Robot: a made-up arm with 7 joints.
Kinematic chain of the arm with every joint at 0, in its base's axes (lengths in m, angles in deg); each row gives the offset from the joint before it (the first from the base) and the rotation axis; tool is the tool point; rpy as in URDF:
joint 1: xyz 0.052 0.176 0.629 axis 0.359 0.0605 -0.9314
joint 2: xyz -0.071 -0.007 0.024 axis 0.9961 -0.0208 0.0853
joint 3: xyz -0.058 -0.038 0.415 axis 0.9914 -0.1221 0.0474
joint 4: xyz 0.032 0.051 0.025 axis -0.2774 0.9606 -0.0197
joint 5: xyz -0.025 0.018 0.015 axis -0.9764 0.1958 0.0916
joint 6: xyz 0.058 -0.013 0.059 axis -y
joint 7: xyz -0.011 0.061 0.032 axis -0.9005 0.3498 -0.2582
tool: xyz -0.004 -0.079 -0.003 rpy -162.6 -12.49 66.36
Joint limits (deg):
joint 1: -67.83..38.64
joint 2: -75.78..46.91
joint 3: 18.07..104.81
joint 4: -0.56..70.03
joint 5: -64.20..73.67
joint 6: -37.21..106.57
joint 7: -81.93..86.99
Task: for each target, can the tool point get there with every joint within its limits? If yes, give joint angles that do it. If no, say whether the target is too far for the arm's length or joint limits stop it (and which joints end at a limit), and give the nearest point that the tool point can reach.
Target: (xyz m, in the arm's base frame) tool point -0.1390 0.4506 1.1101
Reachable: yes | joints -29.20 -29.04 53.87 23.67 54.21 19.95 -5.89
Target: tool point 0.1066 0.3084 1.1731
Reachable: yes | joints 29.30 -38.58 80.77 32.78 29.54 38.61 -2.26
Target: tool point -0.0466 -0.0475 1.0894
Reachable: yes | joints 11.49 14.73 62.70 51.40 -16.22 86.77 -0.97
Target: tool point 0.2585 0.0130 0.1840
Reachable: no: joint limits stop it (at a limit: joint 2, joint 3, joint 4, joint 7) | nearest point 0.0638 -0.1795 0.7624 | short by 0.640 m
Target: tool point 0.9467 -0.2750 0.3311
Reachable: no: too far | nearest point 0.3769 -0.1021 0.9052 | short by 0.827 m
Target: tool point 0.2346 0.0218 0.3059
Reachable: no: joint limits stop it (at a limit: joint 2, joint 3, joint 4, joint 5, joint 7) | nearest point 0.1045 -0.1671 0.7794 | short by 0.526 m
